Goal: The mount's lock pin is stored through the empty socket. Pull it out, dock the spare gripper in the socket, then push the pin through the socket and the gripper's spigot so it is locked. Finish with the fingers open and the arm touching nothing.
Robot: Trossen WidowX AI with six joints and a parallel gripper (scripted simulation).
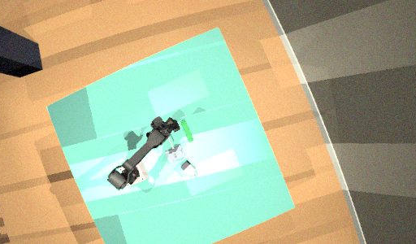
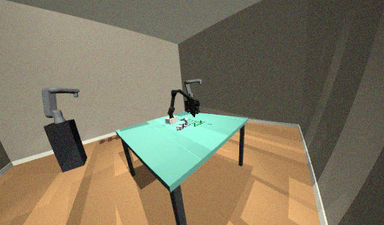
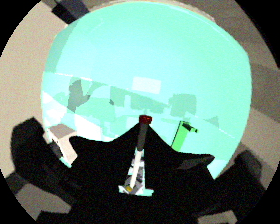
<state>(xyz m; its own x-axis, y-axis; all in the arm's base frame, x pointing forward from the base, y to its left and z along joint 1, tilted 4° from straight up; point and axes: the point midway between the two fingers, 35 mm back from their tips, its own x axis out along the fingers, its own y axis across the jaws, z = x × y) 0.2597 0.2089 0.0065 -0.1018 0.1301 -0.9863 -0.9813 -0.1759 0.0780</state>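
The green bar lies 120 mm ahead of my gripper tip, 50 mm to the right of it and 50 mm below it. The rest, counted from my gripper tip: spare gripper 290 mm to the right, 80 mm ahead, 50 mm below; grey mount 170 mm to the right, 20 mm below, 20 mm ahead.
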